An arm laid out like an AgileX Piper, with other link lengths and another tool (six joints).
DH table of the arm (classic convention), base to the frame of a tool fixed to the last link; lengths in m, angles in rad. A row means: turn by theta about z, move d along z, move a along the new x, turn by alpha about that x. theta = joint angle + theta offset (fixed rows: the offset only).
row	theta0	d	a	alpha
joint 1	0.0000	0.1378	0.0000	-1.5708
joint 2	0.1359	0.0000	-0.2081	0.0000
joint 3	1.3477	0.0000	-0.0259	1.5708
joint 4	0.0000	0.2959	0.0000	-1.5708
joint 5	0.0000	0.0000	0.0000	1.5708
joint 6	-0.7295	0.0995	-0.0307	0.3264
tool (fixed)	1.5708	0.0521	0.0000	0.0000
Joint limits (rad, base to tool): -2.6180..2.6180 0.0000..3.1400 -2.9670..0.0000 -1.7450..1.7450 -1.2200..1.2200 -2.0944..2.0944
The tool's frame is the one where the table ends.
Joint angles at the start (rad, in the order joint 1, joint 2, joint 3, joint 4, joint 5, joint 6): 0.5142 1.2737 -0.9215 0.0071 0.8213 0.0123
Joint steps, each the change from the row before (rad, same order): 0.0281 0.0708 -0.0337 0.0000 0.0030 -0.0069; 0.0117 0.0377 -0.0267 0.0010 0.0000 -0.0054; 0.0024 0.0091 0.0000 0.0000 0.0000 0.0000; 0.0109 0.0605 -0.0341 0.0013 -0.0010 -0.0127; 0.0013 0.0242 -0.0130 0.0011 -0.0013 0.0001; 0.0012 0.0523 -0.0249 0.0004 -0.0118 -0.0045; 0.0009 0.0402 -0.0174 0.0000 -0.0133 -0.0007
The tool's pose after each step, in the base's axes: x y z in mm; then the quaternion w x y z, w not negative. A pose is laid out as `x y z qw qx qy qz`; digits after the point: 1 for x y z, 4 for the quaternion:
309.3 196.2 162.0 0.3217 0.1710 0.9239 0.1172
311.7 203.1 158.4 0.3174 0.1628 0.9270 0.1159
311.4 203.9 155.0 0.3140 0.1614 0.9287 0.1134
315.1 211.8 145.2 0.3051 0.1496 0.9343 0.1075
317.3 213.8 141.0 0.3012 0.1490 0.9360 0.1049
322.5 217.9 131.1 0.2958 0.1458 0.9387 0.1003
326.5 220.9 122.9 0.2925 0.1447 0.9402 0.0974

